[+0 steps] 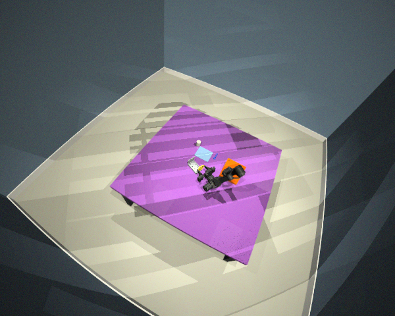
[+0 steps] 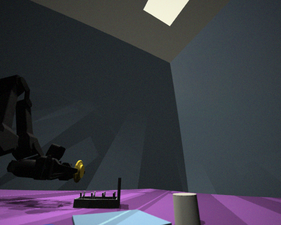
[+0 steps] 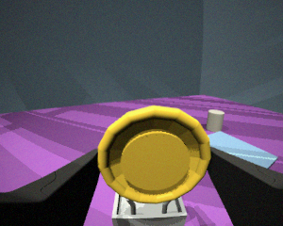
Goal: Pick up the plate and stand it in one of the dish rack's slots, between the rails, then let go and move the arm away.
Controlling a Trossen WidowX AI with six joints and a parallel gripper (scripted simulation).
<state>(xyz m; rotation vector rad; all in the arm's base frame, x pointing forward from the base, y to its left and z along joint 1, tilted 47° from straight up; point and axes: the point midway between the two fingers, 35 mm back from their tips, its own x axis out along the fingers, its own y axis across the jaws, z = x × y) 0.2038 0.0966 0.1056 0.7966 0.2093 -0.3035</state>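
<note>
My gripper tip is 60 mm short of the grey dish rack, 20 mm to the left of it and 70 mm above it. From my gripper tip the other things lie so: light blue mat 70 mm ahead, 210 mm to the right, 90 mm below; yellow plate 10 mm behind; blue spoon 40 mm behind, 250 mm to the right, 90 mm below.
</note>
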